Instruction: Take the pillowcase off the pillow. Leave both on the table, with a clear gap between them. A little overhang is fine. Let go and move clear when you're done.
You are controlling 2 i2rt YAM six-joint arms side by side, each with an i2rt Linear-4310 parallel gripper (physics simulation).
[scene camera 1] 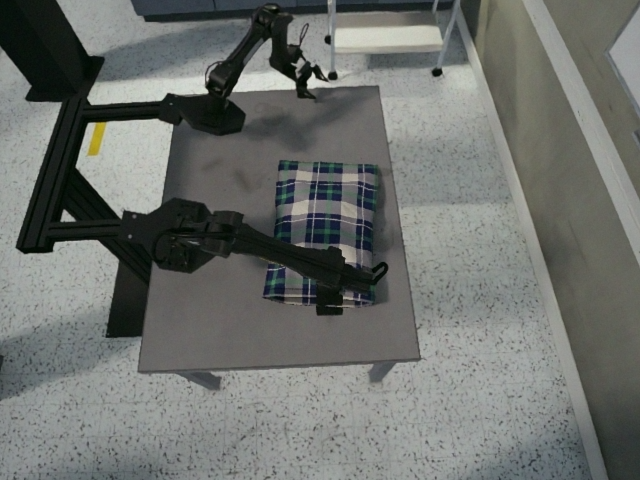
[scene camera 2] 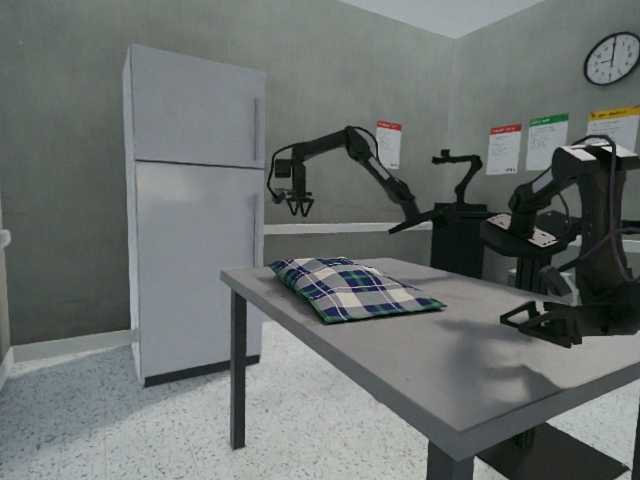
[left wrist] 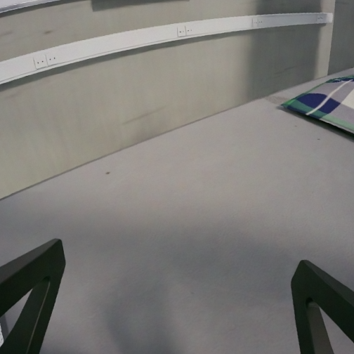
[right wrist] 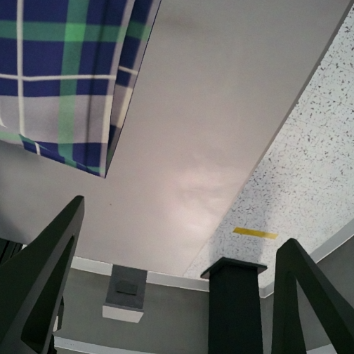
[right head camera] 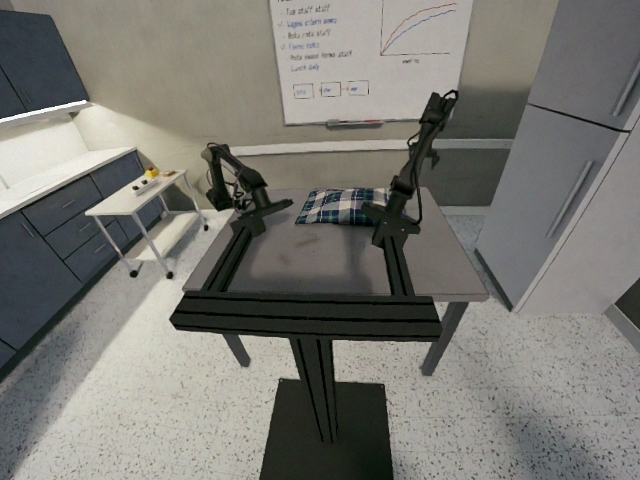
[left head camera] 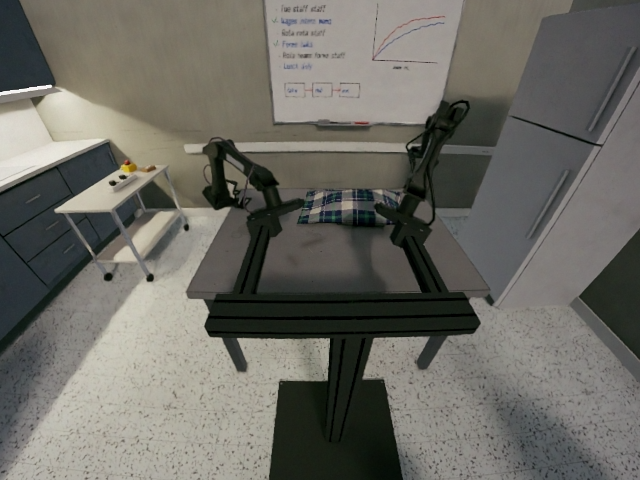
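The plaid pillowcase (left head camera: pixel 343 207) (right head camera: pixel 330 206) (scene camera 1: pixel 323 206) (scene camera 2: pixel 356 289) (left wrist: pixel 330 102) (right wrist: pixel 60 75) lies flat and puffed on the table (left head camera: pixel 310 263) (scene camera 1: pixel 232 330) (scene camera 2: pixel 413 356). The pillow is hidden inside it. Layered edges show at the end that is lower in scene camera 1. My left gripper (scene camera 1: pixel 320 89) (left wrist: pixel 180 264) is open and empty, near the table's upper edge in scene camera 1, apart from the pillowcase. My right gripper (scene camera 2: pixel 299 211) (right wrist: pixel 190 226) is open and empty, pointing down, high above the layered end.
A fridge (left head camera: pixel 547 155) (scene camera 2: pixel 196 232) stands beyond the table, at the right in the left head camera. A white cart (left head camera: pixel 95 193) (scene camera 1: pixel 387 38) stands at the other side. The black robot stand (left head camera: pixel 341 315) is at the table's near edge.
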